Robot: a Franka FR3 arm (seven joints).
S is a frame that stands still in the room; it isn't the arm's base.
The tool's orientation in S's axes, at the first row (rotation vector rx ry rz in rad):
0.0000, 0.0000, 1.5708
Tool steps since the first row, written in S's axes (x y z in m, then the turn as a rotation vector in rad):
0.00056, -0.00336, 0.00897, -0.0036, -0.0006, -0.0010
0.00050, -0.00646, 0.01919, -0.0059, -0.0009, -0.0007
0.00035, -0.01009, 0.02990, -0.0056, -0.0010, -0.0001
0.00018, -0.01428, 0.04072, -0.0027, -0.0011, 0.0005
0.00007, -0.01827, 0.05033, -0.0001, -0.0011, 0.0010
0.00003, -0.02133, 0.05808, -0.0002, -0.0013, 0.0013
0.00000, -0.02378, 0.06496, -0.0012, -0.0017, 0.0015
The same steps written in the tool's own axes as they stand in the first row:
-0.00336, -0.00056, 0.00897, -0.0006, 0.0036, -0.0010
-0.00646, -0.00050, 0.01919, -0.0009, 0.0059, -0.0007
-0.01009, -0.00035, 0.02990, -0.0010, 0.0056, -0.0001
-0.01428, -0.00018, 0.04072, -0.0011, 0.0027, 0.0005
-0.01827, -0.00007, 0.05033, -0.0011, 0.0001, 0.0010
-0.02133, -0.00003, 0.05808, -0.0013, 0.0002, 0.0013
-0.02378, 0.00000, 0.06496, -0.0017, 0.0012, 0.0015

